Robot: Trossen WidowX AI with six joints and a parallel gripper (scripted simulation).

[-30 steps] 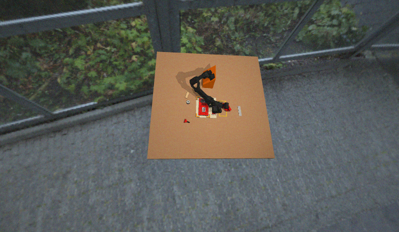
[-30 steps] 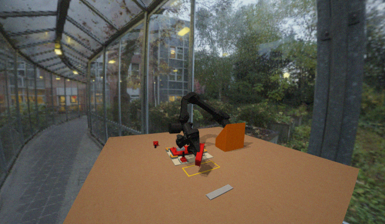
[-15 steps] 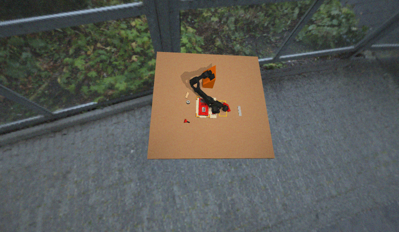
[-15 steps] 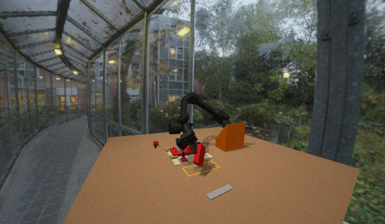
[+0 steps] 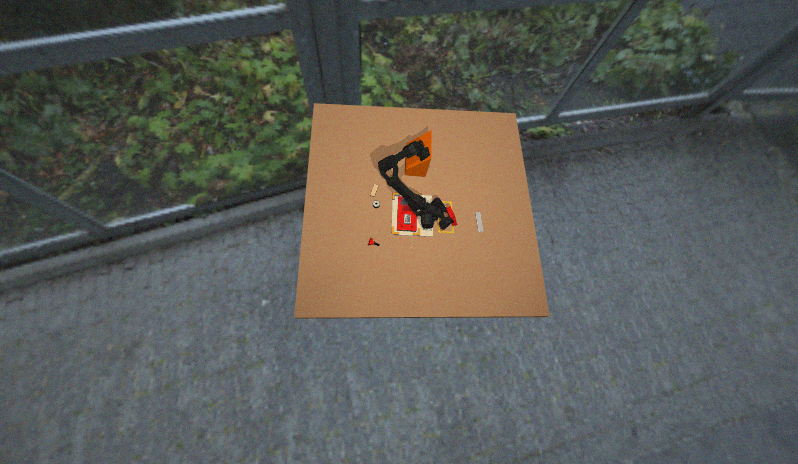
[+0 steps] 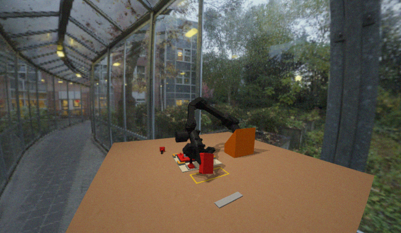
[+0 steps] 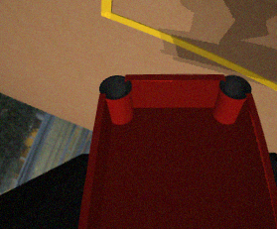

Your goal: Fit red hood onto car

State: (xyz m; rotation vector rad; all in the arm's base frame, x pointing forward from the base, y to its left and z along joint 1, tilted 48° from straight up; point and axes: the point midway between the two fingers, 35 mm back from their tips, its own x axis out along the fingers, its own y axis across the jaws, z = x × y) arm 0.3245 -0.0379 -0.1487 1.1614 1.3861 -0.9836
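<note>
My gripper tip is 20 mm past the grey engine block, 230 mm to the left of it and 50 mm above it. Round my gripper tip: red hood: 10 mm to the left, 10 mm above; then jig: 60 mm behind, 210 mm to the right, 60 mm below; then grey bar: 10 mm ahead, 180 mm to the left, 70 mm below.
</note>
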